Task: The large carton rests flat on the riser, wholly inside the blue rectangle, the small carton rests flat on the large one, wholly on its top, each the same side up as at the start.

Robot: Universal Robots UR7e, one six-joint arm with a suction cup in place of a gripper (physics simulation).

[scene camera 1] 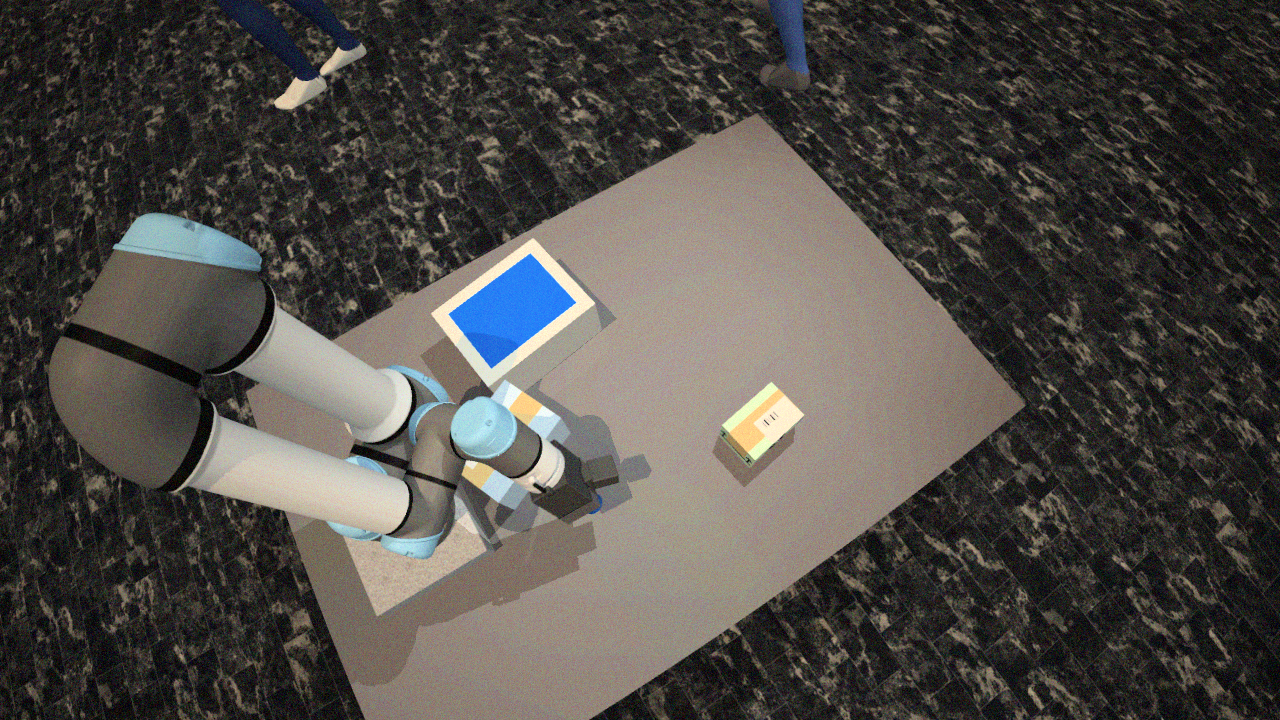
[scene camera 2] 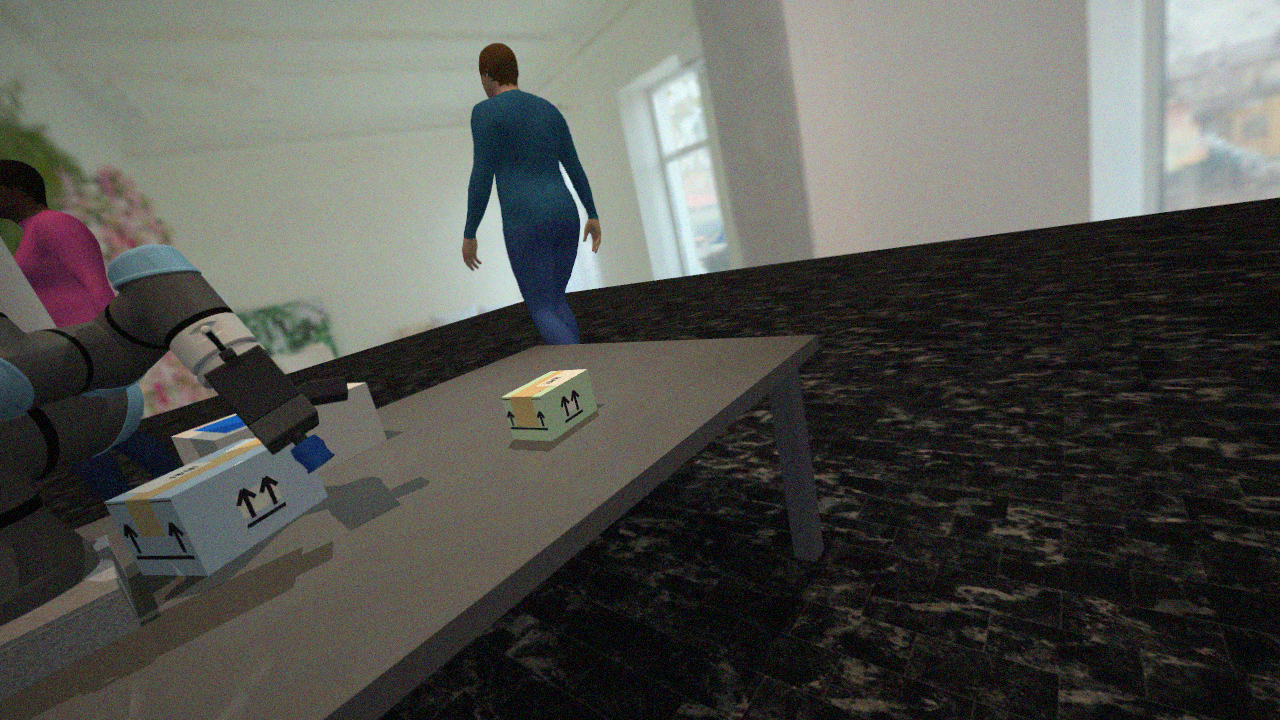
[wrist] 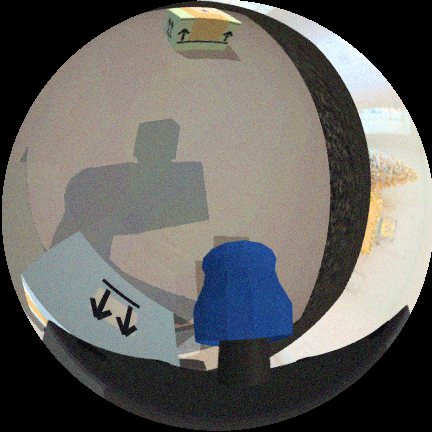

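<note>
The large light-blue carton (scene camera 1: 528, 407) (scene camera 2: 259, 519) (wrist: 65, 280) stands flat on the table between the arm's base and the riser (scene camera 1: 559, 353) (scene camera 2: 362, 416), its arrows pointing up. The arm hides its middle in scene camera 1. The blue rectangle (scene camera 1: 514, 308) (scene camera 2: 219, 424) is on top of the riser. The small green carton (scene camera 1: 760, 425) (scene camera 2: 550, 402) (wrist: 200, 32) stands flat on the table, far from the gripper. My gripper's blue suction cup (scene camera 1: 596, 504) (scene camera 2: 313, 454) (wrist: 243, 290) is tilted, beside the large carton's arrow-marked long side near one end, apart from it, with nothing on it.
The arm's base plate (scene camera 1: 429, 573) lies at the table's near-left part, close to the large carton. The riser stands near the table's back edge. The table (scene camera 1: 716, 295) (scene camera 2: 465, 501) has its long edge to the right in scene camera 2. People stand beyond it.
</note>
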